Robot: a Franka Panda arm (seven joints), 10 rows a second.
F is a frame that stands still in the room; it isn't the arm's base.
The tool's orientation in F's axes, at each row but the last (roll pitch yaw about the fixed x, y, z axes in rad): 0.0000, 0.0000, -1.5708; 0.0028, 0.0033, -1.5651; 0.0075, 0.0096, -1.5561; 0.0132, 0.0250, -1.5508; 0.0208, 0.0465, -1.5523; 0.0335, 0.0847, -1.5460
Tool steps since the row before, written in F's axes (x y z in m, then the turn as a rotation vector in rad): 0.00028, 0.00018, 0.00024, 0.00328, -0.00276, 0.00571; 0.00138, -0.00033, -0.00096, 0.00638, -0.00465, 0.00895; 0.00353, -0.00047, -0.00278, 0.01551, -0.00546, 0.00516; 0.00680, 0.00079, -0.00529, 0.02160, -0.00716, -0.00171; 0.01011, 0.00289, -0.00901, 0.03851, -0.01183, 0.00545; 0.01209, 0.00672, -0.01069, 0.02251, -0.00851, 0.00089
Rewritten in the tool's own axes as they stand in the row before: -0.00018, 0.00028, 0.00024, 0.00276, 0.00328, 0.00571; 0.00034, 0.00138, -0.00096, 0.00466, 0.00638, 0.00895; 0.00055, 0.00350, -0.00280, 0.00564, 0.01547, 0.00510; -0.00052, 0.00674, -0.00539, 0.00763, 0.02143, -0.00180; -0.00228, 0.00997, -0.00934, 0.01227, 0.03840, 0.00523; -0.00549, 0.01187, -0.01160, 0.00896, 0.02233, 0.00091
